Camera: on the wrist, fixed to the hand. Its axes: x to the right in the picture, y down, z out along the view.
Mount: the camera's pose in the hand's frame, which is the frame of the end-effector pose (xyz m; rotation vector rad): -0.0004 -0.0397 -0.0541 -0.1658 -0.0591 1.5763
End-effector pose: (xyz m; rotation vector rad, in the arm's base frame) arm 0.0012 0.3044 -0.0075 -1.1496 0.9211 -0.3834
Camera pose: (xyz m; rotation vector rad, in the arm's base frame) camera -0.0343 0.2559 0.0225 -0.2975 1.5173 1.0088
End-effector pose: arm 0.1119 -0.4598 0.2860 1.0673 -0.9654 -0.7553
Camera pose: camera 0.1591 -0.4523 0.2389 -0.0678 -1.3866 0.4495
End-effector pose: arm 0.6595 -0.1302 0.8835 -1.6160 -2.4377 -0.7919
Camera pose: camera 0.6144 -0.1682 0.9155 -2.7198 -0.4810 -0.5400
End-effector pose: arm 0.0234 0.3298 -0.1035 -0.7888 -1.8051 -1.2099
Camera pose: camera 0.0055 0.2654 -0.1093 -1.7949 -0.5969 -0.2234
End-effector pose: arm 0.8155 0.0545 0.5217 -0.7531 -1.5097 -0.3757
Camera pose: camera 0.8302 -0.0096 0.5352 -1.8038 -0.5643 0.7233
